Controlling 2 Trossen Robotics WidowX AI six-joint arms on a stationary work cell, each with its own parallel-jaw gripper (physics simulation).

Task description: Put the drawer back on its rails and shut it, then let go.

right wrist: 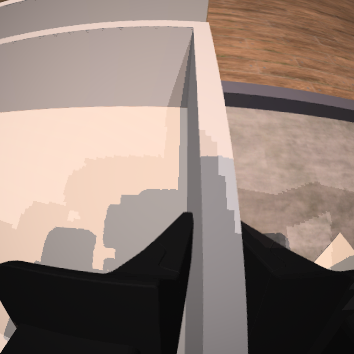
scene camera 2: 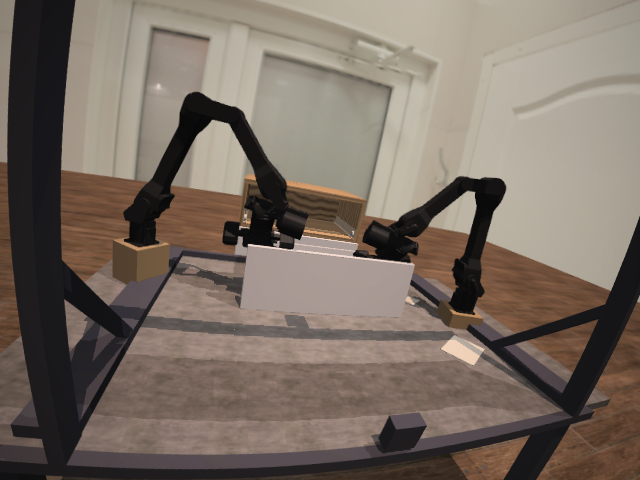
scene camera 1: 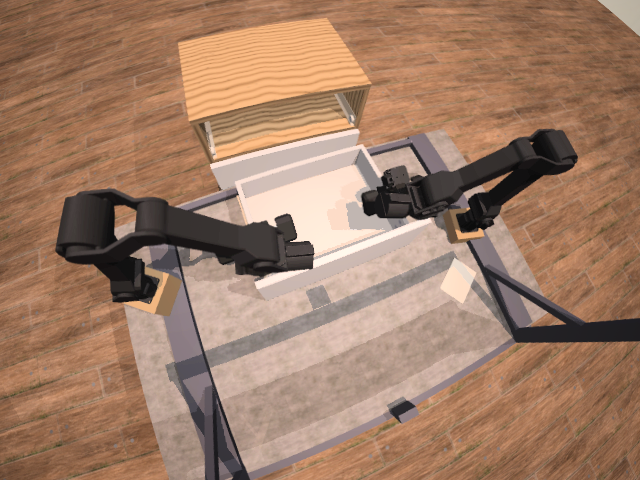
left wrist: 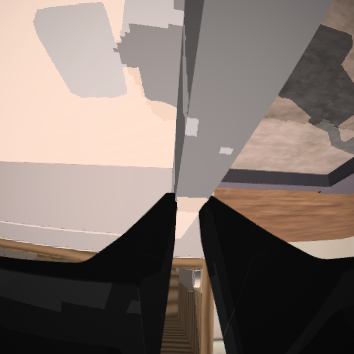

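Seen in the pictures: left gripper, between the fingertips: (left wrist: pixel 186 202); right gripper, between the fingertips: (right wrist: pixel 204 220) (scene camera 1: pixel 379 187); left arm's base, origin of its link: (scene camera 2: pixel 141 242) (scene camera 1: pixel 144 287); right arm's base, origin of its link: (scene camera 2: pixel 461 308) (scene camera 1: pixel 466 222).
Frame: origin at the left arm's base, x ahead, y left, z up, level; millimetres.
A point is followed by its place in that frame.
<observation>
The white drawer (scene camera 1: pixel 343 260) {x 451, y 186, z 22 mm} (scene camera 2: pixel 325 281) {x 447, y 181, z -10 mm} is in front of the cabinet (scene camera 1: pixel 273 67) {x 165, y 587, z 180 mm} (scene camera 2: pixel 305 188) {x 212, y 493, z 180 mm}, outside the opening. Metal rails show inside the cabinet, a left rail (scene camera 1: pixel 208 138) {x 22, y 420, z 51 mm} (left wrist: pixel 187 278) {x -19, y 483, z 48 mm} and a right rail (scene camera 1: pixel 345 108) {x 364, y 655, z 34 mm}. My left gripper (scene camera 1: pixel 255 245) (scene camera 2: pixel 258 240) {x 212, y 222, z -5 mm} (left wrist: pixel 186 202) {x 212, y 222, z -5 mm} is shut on the drawer's left side wall (left wrist: pixel 215 100). My right gripper (scene camera 1: pixel 400 198) (scene camera 2: pixel 390 253) (right wrist: pixel 204 220) {x 518, y 448, z -36 mm} is shut on the drawer's right side wall (right wrist: pixel 215 190) {x 517, y 447, z -1 mm}. The wrists and arms hide parts of both grips in the scene views.
Another white panel (scene camera 1: pixel 289 155) {x 238, y 472, z -23 mm} stands below the cabinet opening, behind the drawer. A pale square (scene camera 1: pixel 458 281) {x 823, y 244, z -100 mm} (scene camera 2: pixel 463 350) {x 823, y 240, z -100 mm} lies on the table at the right. A dark frame borders the table, with a small dark block (scene camera 1: pixel 402 409) {x 687, y -130, z -63 mm} (scene camera 2: pixel 402 432) {x 695, y -154, z -54 mm} at its front edge.
</observation>
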